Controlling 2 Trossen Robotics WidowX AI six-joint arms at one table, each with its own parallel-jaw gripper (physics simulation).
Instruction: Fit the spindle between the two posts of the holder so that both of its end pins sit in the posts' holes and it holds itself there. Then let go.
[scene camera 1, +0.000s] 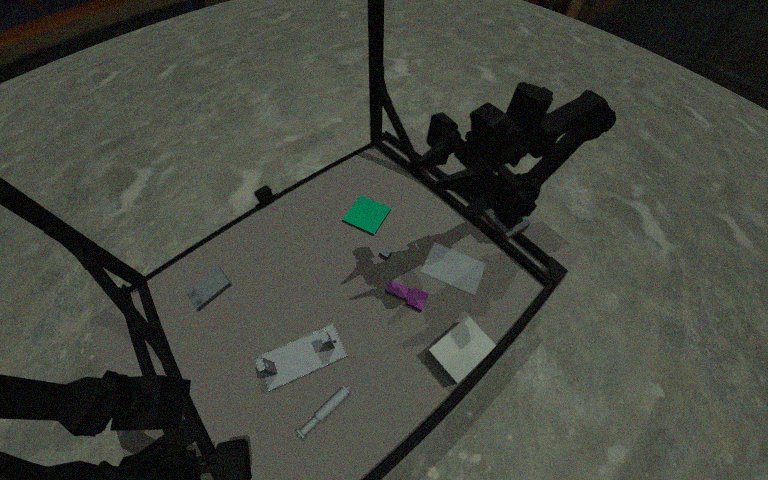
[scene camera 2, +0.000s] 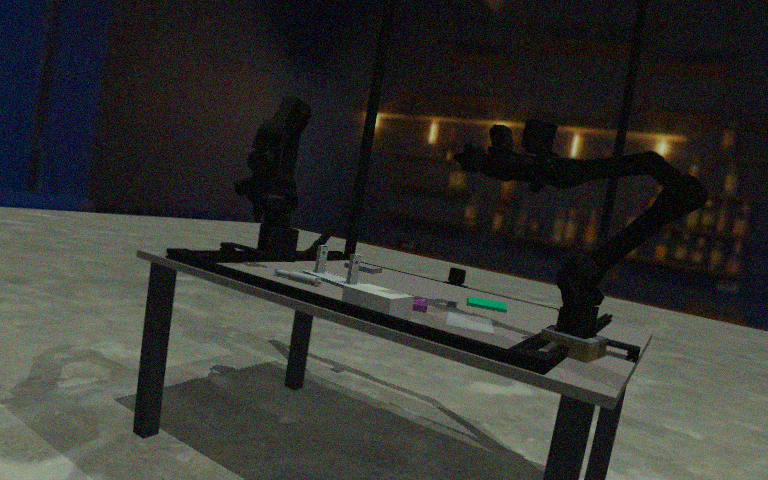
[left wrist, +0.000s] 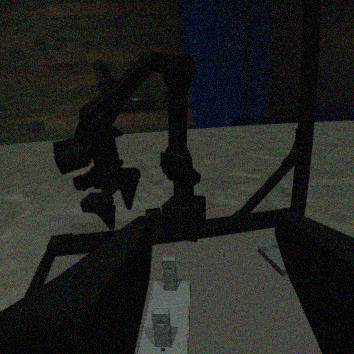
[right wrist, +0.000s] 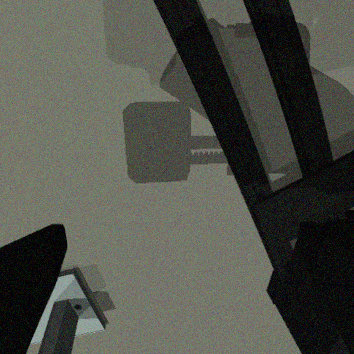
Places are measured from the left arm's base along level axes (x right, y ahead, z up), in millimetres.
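Where they show: left gripper, fingertip midpoint: (scene camera 1: 426, 174) (scene camera 2: 459, 158) (left wrist: 213, 224); right gripper, fingertip midpoint: (scene camera 1: 209, 459) (scene camera 2: 261, 226) (left wrist: 120, 218) (right wrist: 183, 234); left arm's base at its link origin: (scene camera 1: 508, 217) (scene camera 2: 575, 333); right arm's base at its link origin: (scene camera 1: 136, 402) (scene camera 2: 279, 227) (left wrist: 183, 200).
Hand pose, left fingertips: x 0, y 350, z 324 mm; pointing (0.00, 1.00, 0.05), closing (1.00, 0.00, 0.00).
Note:
Each offset is from my left fingertips to the centre of the thing. "pt": to the spot under its first point.
The pale spindle {dx -179, dy +306, dz -352 mm} (scene camera 1: 323, 411) (scene camera 2: 297, 276) lies on the table beside the holder, apart from it. The holder's white base {dx -52, dy +303, dz -360 mm} (scene camera 1: 294, 359) (left wrist: 180, 310) (right wrist: 87, 325) lies flat, with two upright posts; one post {dx -48, dy +372, dz -317 mm} (scene camera 2: 321, 259) (left wrist: 170, 274) and the other post {dx -55, dy +234, dz -317 mm} (scene camera 2: 353, 269) (left wrist: 161, 327) have no spindle between them. My left gripper (scene camera 1: 428, 173) (scene camera 2: 459, 158) (left wrist: 213, 224) is partly open and empty, high above the table and far from the spindle. My right gripper (scene camera 2: 248, 202) (left wrist: 120, 218) (right wrist: 183, 234) is open and empty, above the table's right-arm side; one finger covers part of the holder in its wrist view.
A white box {dx -215, dy -8, dz -339 mm} (scene camera 1: 462, 349) (scene camera 2: 376, 298), a magenta piece {dx -37, dy +20, dz -356 mm} (scene camera 1: 407, 295) (scene camera 2: 419, 303), a pale sheet {dx -37, dy -127, dz -361 mm} (scene camera 1: 453, 267) (scene camera 2: 470, 322) and a green square {pt dx +219, dy -10, dz -354 mm} (scene camera 1: 367, 215) (scene camera 2: 487, 304) lie toward the left arm. A grey slab {dx +222, dy +464, dz -356 mm} (scene camera 1: 209, 287) (left wrist: 271, 260) lies beyond the holder. Dark frame bars edge the table.

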